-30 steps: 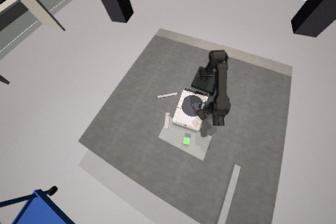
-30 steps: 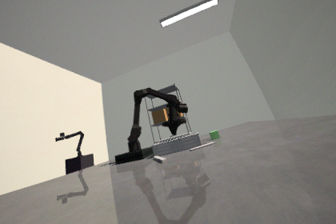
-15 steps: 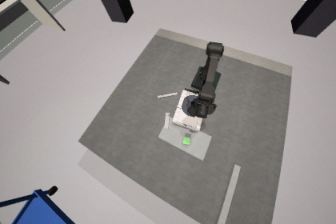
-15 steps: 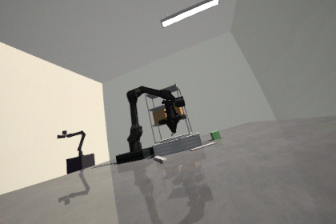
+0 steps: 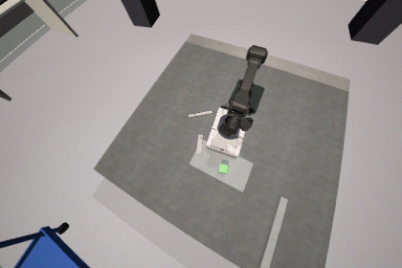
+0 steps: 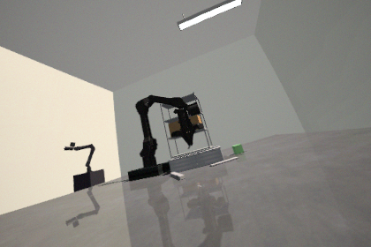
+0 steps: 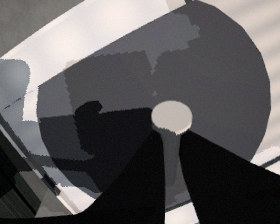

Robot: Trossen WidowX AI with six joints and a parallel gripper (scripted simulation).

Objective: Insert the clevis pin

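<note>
The dark aluminium disc is 40 mm below my gripper tip, 10 mm to the right of it and 10 mm behind it. Also, from my gripper tip: steel tray 60 mm below, 20 mm to the right, 20 mm ahead; green block 230 mm ahead, 80 mm below; steel clevis pin 10 mm to the right.
</note>
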